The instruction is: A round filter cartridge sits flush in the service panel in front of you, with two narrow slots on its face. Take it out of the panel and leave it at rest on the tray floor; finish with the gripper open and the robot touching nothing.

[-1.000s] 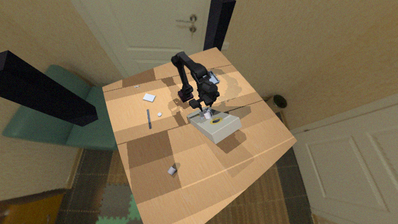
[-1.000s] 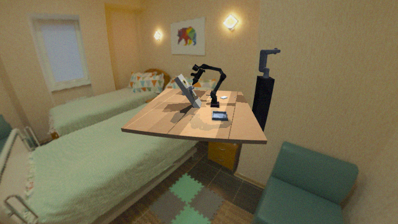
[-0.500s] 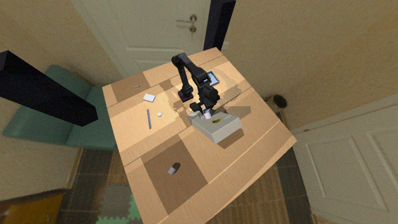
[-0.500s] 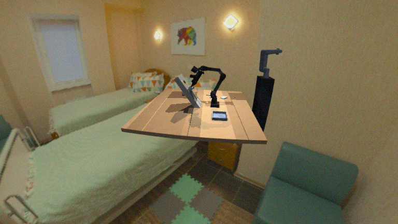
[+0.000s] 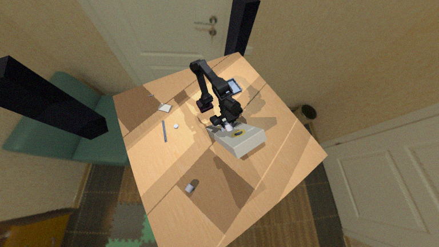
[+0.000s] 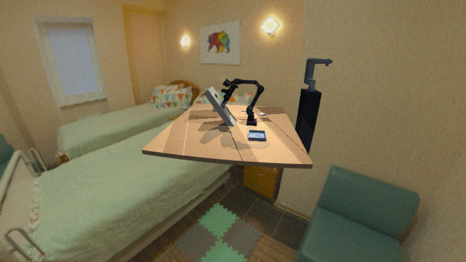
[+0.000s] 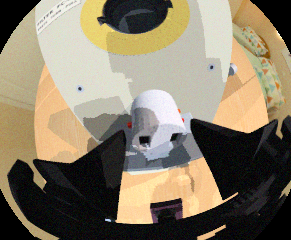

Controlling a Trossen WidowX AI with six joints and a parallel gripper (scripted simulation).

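My gripper tip is now 340 mm past the dark blue tray, 300 mm to the right of it and 210 mm above it. The rest, counted from my gripper tip: white card 430 mm behind, 280 mm to the right, 220 mm below; round filter cartridge right at my gripper tip.
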